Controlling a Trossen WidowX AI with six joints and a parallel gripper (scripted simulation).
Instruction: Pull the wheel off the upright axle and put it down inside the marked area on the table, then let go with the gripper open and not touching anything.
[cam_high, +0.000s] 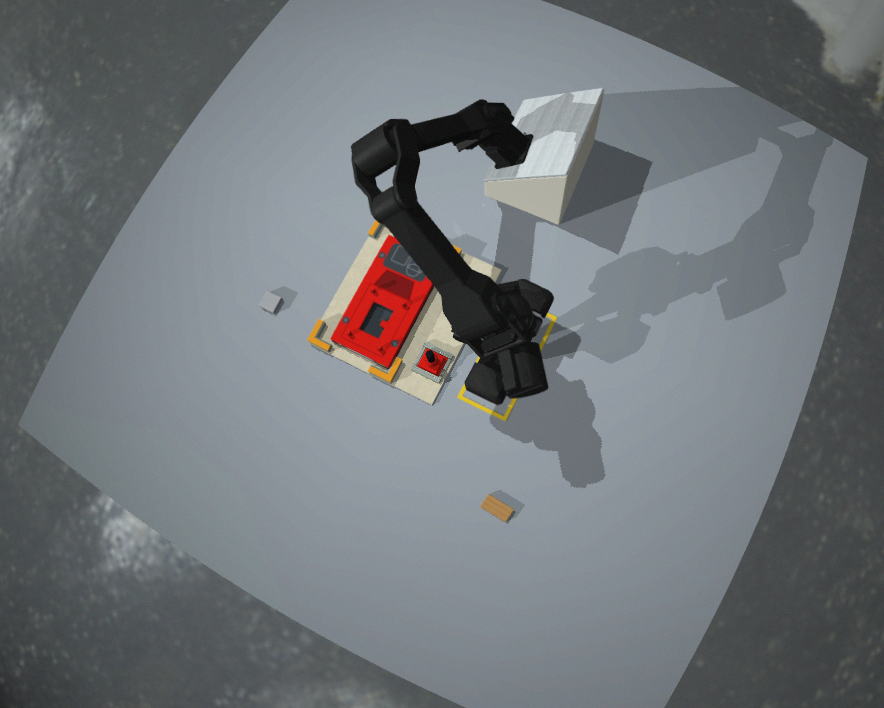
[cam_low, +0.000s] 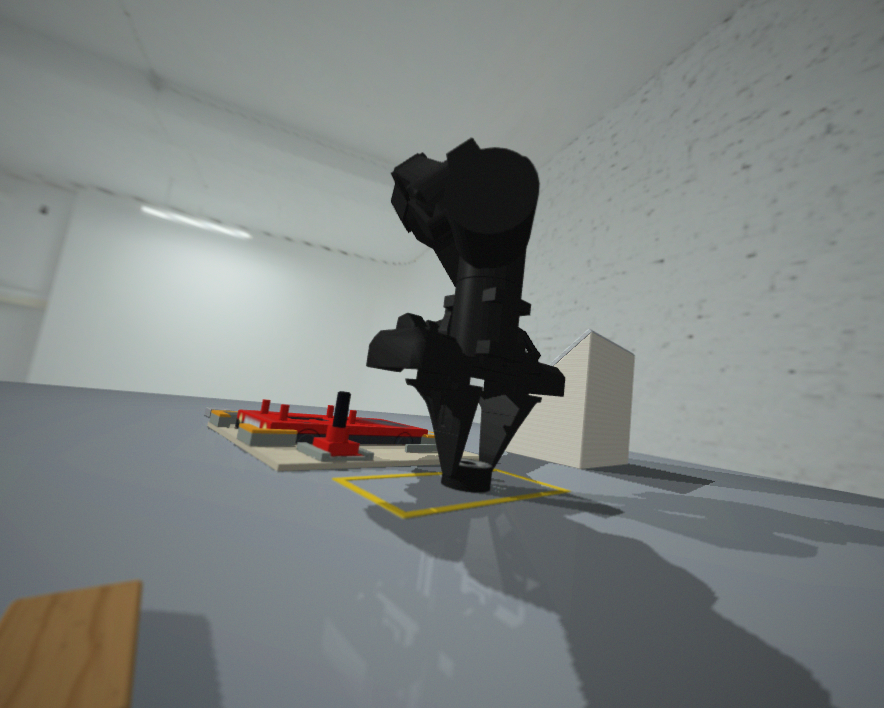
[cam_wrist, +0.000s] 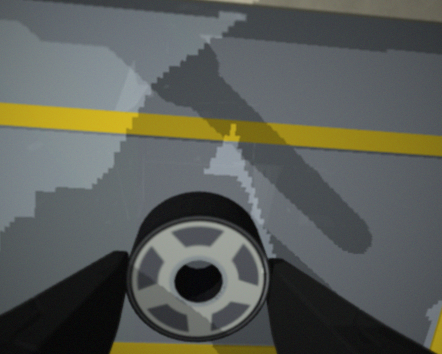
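Now: gripper tip right at the black wheel. Round my gripper tip: wooden block (24 cm ahead, 6 cm to the left, 1 cm below); then upright axle (5 cm ahead, 11 cm to the right, 2 cm above).
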